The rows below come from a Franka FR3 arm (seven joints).
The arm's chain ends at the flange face. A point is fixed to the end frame.
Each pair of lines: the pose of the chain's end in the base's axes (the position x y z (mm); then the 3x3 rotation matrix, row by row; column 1 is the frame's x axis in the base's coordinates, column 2 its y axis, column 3 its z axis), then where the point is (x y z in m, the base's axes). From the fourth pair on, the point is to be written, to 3 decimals.
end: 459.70, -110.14, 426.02; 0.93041, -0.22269, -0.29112; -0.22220, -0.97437, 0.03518; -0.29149, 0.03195, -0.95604
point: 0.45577 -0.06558 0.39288
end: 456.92, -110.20, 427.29; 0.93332, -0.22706, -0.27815; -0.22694, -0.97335, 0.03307; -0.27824, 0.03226, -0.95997
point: 0.45361 -0.06574 0.39395
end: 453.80, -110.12, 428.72; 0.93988, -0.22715, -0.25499; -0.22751, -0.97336, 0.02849; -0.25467, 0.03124, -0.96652
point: 0.45127 -0.06581 0.39510
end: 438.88, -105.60, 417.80; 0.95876, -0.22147, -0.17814; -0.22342, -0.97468, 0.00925; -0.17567, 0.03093, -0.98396
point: 0.439 -0.062 0.383
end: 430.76, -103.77, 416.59; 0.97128, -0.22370, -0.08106; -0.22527, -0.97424, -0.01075; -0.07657, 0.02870, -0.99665
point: 0.434 -0.061 0.381
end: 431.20, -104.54, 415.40; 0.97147, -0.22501, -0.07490; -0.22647, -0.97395, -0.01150; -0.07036, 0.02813, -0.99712
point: 0.435 -0.062 0.380
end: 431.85, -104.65, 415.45; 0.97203, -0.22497, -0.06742; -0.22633, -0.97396, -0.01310; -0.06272, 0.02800, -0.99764
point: 0.436 -0.062 0.380
